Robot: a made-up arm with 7 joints.
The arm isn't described. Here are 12 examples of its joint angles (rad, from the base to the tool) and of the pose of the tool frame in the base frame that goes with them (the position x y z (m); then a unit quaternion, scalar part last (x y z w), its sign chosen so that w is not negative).
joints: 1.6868 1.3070 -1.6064 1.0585 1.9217 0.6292 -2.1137
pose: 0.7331 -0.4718 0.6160 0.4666 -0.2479 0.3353 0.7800
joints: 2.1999 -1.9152 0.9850 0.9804 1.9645 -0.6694 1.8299
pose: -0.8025 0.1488 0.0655 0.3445 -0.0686 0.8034 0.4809
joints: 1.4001 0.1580 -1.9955 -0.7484 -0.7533 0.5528 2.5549
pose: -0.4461 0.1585 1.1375 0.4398 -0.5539 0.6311 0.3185
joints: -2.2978 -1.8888 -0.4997 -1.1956 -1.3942 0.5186 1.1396
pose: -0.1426 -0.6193 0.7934 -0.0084 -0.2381 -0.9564 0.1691
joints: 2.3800 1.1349 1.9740 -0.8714 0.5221 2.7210 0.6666
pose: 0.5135 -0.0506 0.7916 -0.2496 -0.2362 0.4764 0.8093
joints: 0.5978 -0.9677 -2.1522 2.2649 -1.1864 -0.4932 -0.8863
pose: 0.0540 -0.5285 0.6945 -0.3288 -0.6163 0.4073 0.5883
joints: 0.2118 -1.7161 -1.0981 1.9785 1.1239 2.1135 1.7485
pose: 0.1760 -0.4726 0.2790 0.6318 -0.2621 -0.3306 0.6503
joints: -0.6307 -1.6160 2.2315 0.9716 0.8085 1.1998 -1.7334
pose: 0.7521 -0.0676 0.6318 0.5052 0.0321 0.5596 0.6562
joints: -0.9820 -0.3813 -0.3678 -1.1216 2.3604 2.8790 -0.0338
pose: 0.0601 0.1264 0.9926 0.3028 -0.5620 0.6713 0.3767
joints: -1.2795 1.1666 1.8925 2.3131 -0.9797 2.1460 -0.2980
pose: 0.2661 0.3801 0.2128 -0.8492 0.2840 0.1312 0.4253
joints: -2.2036 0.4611 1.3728 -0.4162 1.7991 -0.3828 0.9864
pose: 0.1946 0.6995 1.1692 0.1680 0.7397 0.1487 0.6344
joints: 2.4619 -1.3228 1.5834 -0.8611 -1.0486 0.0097 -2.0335
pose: -0.1371 0.8816 0.5117 -0.6686 -0.0722 0.7359 0.0787
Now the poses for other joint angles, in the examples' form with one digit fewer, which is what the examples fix.
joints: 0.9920 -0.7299 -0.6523 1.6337 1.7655 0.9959 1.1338
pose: 0.671 0.170 0.194 -0.909 -0.409 0.049 0.056
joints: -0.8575 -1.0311 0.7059 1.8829 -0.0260 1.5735 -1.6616
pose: 0.524 -0.137 0.128 -0.256 0.640 0.172 0.703
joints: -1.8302 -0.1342 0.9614 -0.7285 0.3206 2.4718 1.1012
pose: -0.368 0.179 0.974 -0.387 -0.550 0.596 0.440
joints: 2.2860 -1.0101 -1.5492 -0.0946 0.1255 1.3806 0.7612
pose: -0.584 0.470 0.935 -0.064 -0.023 0.850 0.522
